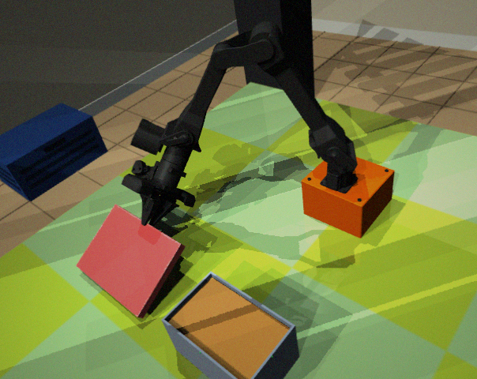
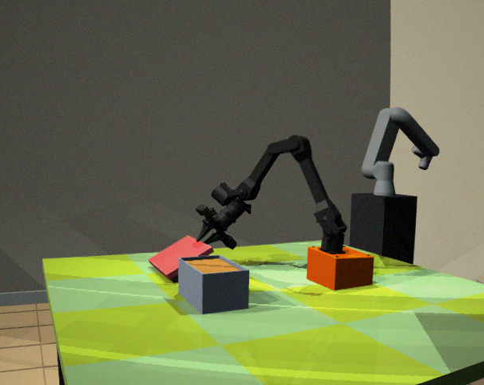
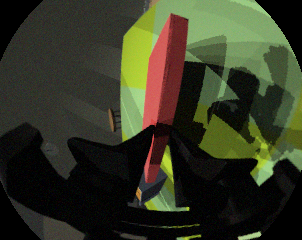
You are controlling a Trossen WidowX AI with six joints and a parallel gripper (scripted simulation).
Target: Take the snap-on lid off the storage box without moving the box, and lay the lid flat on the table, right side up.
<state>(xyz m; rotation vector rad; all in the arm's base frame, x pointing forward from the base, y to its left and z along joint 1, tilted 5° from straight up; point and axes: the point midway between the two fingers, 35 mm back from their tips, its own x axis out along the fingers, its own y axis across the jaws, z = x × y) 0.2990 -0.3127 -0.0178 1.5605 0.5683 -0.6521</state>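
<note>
Now: gripper tip 7 cm short of the red lid and 3 cm above it. The rest, counted from my gripper tip: grey-blue storage box (10 cm ahead, 32 cm to the left, 4 cm below).
</note>
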